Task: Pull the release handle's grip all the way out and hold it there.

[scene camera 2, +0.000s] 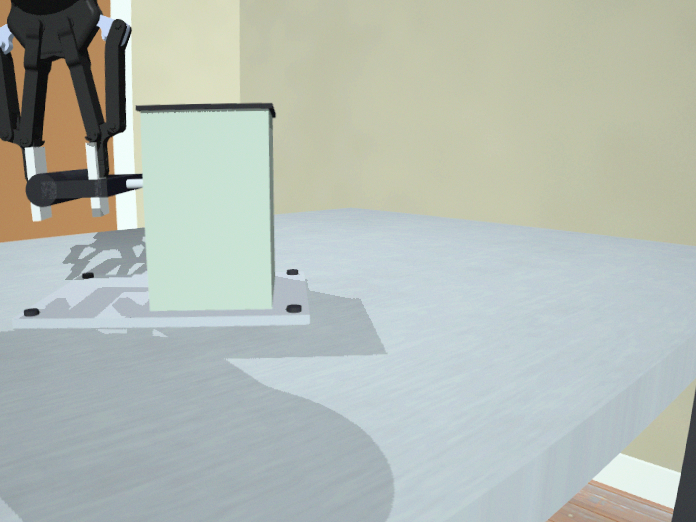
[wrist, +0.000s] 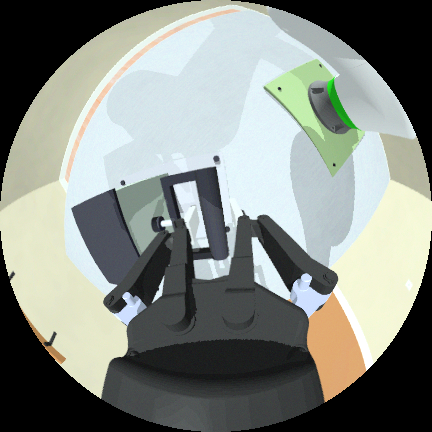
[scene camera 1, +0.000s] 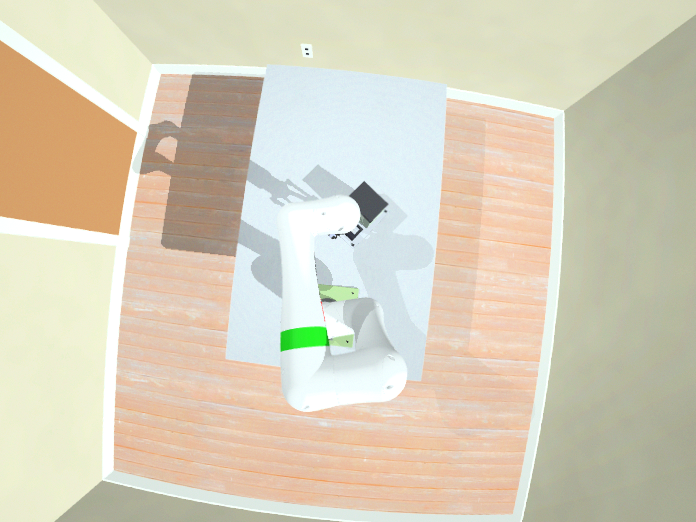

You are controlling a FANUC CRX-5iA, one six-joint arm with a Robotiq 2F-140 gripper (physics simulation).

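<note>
The release handle is a dark frame with a round grip bar (scene camera 2: 42, 189) (wrist: 212, 215), standing out from the side of a pale green box (scene camera 2: 208, 213) (wrist: 140, 205) with a dark top (scene camera 1: 368, 201). A white rod (scene camera 2: 134, 183) shows between the handle and the box. My gripper (scene camera 2: 69, 205) (wrist: 213, 209) points down, partly open, with nothing clamped. Its fingers straddle the grip bar, one inside the handle's opening and one beyond the bar. The fingertips reach below the bar in scene camera 2. In scene camera 1 the arm hides most of the gripper.
The box stands on a white base plate (scene camera 2: 224, 320) with dark bolts, on the pale table (scene camera 1: 348, 123) (scene camera 2: 505, 314). A dark knob (wrist: 157, 223) shows beside the handle. The arm (scene camera 1: 297, 280) rises from its green mounting plate (scene camera 1: 340, 292) (wrist: 295, 95).
</note>
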